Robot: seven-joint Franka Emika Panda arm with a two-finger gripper.
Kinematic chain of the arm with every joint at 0, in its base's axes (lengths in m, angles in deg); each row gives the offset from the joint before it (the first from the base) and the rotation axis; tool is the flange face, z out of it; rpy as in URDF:
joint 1: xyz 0 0 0.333 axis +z
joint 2: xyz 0 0 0 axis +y
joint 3: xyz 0 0 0.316 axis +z
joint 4: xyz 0.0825 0 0 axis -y
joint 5: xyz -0.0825 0 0.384 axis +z
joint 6: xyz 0 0 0 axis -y
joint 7: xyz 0.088 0 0 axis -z
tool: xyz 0 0 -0.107 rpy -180 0 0
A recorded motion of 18 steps. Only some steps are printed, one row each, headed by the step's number.
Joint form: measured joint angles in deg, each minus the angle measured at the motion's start. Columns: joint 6, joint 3, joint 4, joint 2, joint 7, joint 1, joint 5.
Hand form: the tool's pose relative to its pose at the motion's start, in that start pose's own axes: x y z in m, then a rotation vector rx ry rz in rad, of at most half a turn. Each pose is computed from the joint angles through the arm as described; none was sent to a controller.
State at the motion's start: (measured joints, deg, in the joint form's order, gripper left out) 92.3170 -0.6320 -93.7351 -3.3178 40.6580 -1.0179 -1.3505
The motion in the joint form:
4: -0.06 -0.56 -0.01 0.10 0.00 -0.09 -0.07
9: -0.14 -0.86 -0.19 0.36 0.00 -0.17 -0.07
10: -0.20 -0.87 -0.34 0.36 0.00 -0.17 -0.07
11: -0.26 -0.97 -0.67 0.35 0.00 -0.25 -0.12
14: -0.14 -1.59 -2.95 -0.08 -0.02 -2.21 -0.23
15: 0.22 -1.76 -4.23 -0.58 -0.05 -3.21 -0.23
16: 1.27 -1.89 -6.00 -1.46 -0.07 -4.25 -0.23
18: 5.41 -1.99 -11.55 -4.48 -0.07 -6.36 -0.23
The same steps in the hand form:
4: 0.0044 0.0046 0.0013 -0.0029 -0.0018 0.0112
9: 0.0074 0.0068 0.0055 -0.0089 -0.0088 0.0177
10: 0.0072 0.0070 0.0068 -0.0112 -0.0116 0.0178
11: 0.0080 0.0086 0.0096 -0.0162 -0.0162 0.0208
14: 0.0198 0.0303 0.0246 -0.0374 -0.0393 0.0645
15: 0.0238 0.0410 0.0301 -0.0419 -0.0457 0.0840
16: 0.0267 0.0522 0.0351 -0.0398 -0.0443 0.1036
18: 0.0272 0.0762 0.0474 -0.0216 -0.0239 0.1407

